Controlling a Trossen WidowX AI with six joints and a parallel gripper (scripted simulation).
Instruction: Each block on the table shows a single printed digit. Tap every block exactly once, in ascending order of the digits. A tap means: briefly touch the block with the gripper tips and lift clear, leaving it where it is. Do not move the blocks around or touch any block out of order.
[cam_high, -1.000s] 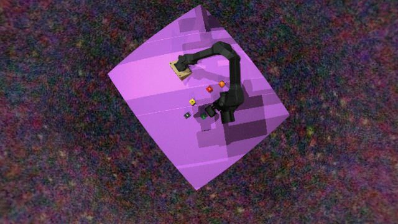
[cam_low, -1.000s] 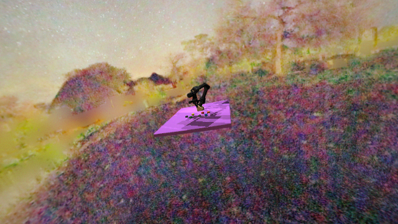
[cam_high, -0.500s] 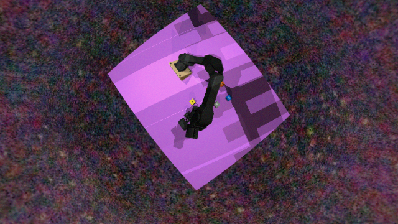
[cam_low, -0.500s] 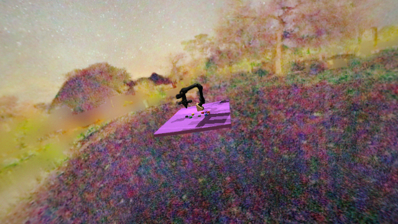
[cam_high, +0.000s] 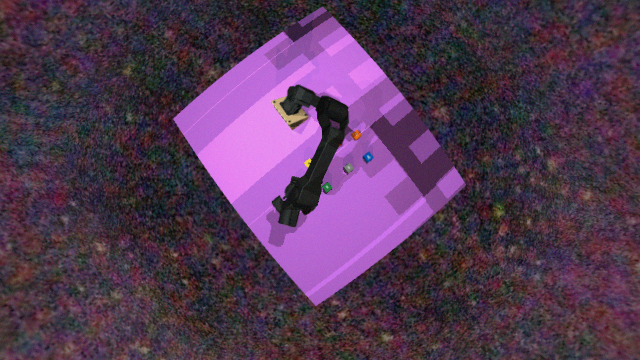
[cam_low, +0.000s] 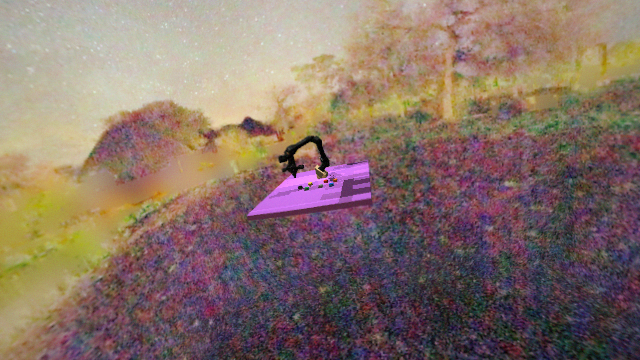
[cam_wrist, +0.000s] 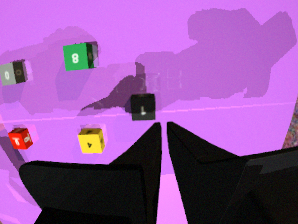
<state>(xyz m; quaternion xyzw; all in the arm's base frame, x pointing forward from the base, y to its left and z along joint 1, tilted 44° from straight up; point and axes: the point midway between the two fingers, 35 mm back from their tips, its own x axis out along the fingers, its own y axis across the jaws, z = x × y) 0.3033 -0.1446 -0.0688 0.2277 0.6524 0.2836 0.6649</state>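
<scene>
The black block is 9 cm below my gripper tip, 2 cm behind it and 1 cm to the left of it. The rest, counted from my gripper tip: yellow block (9 cm to the left, 9 cm below, 7 cm behind); then grey block (22 cm to the left, 9 cm below, 4 cm ahead); then green block (10 cm to the left, 9 cm below, 5 cm ahead).
</scene>
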